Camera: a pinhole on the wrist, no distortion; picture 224 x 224 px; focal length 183.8 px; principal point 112.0 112.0 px. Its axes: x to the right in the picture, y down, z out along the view. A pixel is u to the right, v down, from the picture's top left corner.
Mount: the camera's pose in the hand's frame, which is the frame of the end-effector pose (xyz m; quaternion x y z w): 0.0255 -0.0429 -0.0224 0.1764 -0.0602 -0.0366 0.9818
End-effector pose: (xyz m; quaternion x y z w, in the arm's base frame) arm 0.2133 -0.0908 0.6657 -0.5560 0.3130 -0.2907 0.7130
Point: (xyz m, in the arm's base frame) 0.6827 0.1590 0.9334
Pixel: 150.6 138.1
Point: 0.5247 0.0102 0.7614
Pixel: 182.8 181.1
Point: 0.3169 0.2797 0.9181
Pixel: 16.9 115.5
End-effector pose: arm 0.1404 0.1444 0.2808 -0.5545 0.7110 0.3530 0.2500
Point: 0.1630 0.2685 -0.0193
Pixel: 211.0 168.4
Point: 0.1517 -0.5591 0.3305
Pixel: behind the camera
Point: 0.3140 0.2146 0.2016
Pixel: 79.8 17.4
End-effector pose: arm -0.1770 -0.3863 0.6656 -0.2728 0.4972 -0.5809 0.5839
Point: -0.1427 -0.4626 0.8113
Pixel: 142.2 64.6
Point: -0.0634 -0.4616 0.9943
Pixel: 105.5 46.6
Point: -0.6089 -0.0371 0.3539
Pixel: behind the camera
